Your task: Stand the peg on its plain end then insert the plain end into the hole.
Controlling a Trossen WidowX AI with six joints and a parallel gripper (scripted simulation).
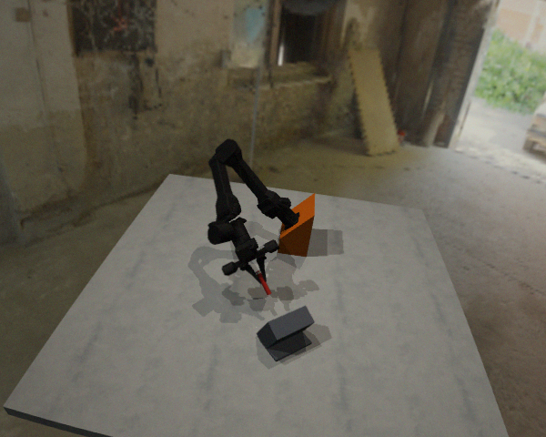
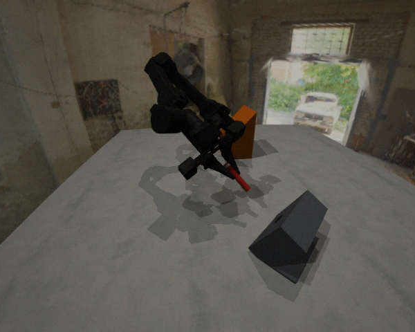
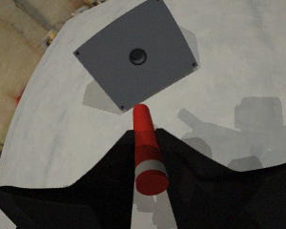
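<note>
My gripper tip is 12 cm short of the dark grey sloped panel, 9 cm to the right of it and 5 cm above it. Also, from my gripper tip: red peg 1 cm to the right, 1 cm behind, 1 cm above.
</note>
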